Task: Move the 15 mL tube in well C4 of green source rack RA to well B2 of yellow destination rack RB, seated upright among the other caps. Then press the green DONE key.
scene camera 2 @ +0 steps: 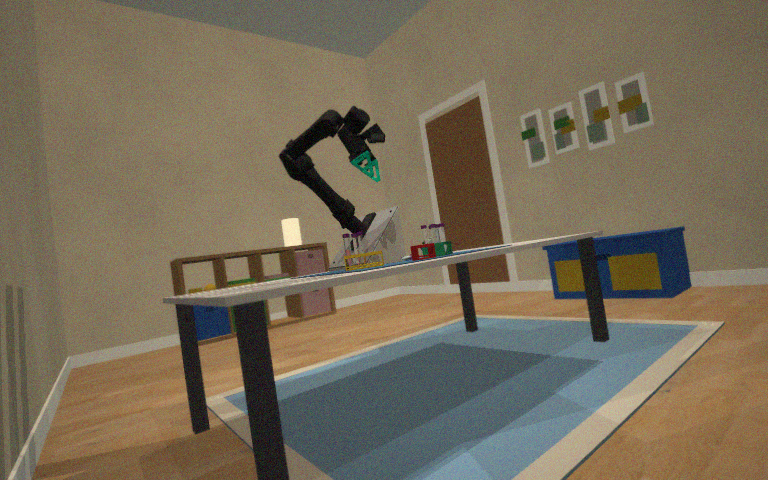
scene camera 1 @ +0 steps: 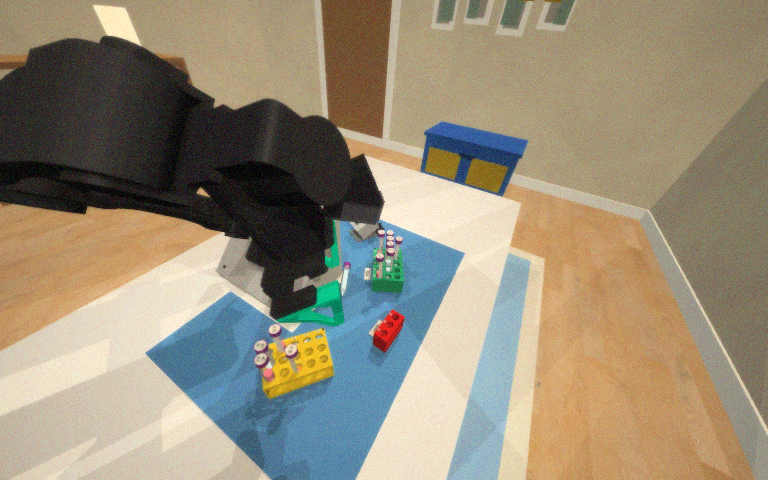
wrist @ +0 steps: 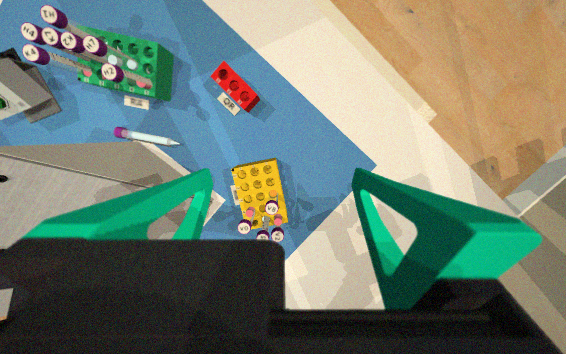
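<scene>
My gripper [scene camera 1: 337,291] is open and holds nothing, and the wrist view shows my gripper [wrist: 282,176] too. I also see a grey box with green button [wrist: 33,97].
</scene>
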